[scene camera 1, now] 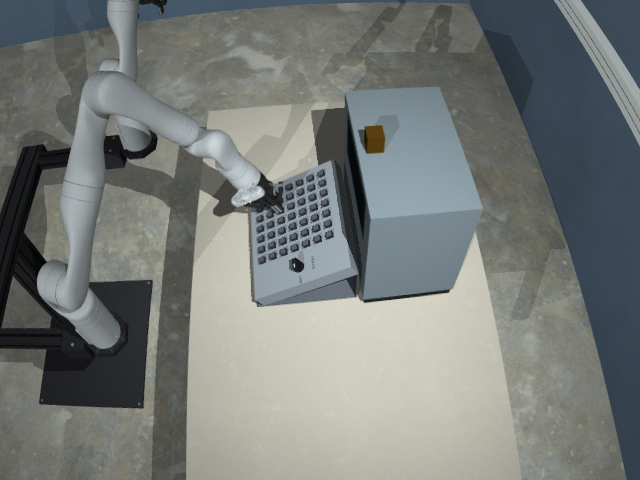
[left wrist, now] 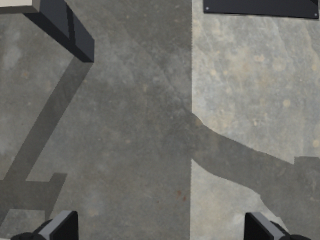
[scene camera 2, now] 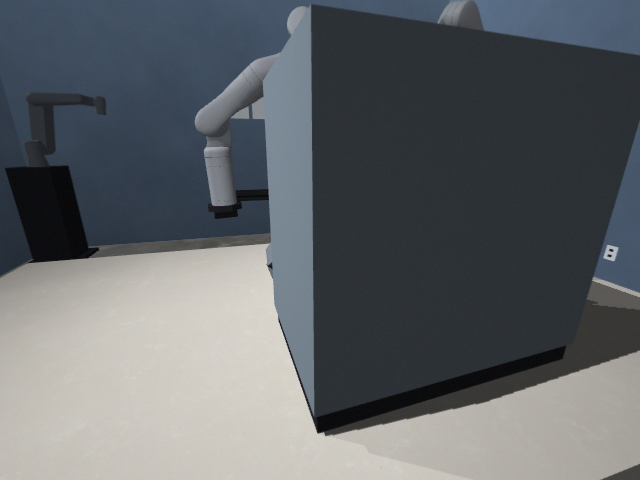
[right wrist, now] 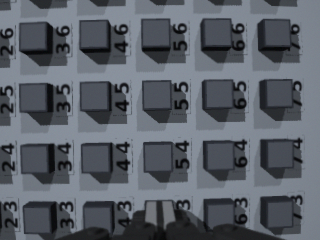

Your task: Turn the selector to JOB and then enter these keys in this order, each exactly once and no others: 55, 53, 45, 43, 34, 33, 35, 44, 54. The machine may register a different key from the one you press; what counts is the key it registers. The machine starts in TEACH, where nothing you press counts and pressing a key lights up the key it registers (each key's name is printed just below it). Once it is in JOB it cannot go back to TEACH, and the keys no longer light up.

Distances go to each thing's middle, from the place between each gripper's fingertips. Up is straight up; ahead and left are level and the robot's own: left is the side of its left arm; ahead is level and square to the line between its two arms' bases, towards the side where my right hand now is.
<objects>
The sloped grey key panel [scene camera 1: 333,260] lies 8 cm to the right of my right hand [scene camera 1: 280,209], 7 cm ahead of it and 4 cm below it.
My left gripper is now 84 cm to the left of the sloped grey key panel, 53 cm short of it and 23 cm above it.
</objects>
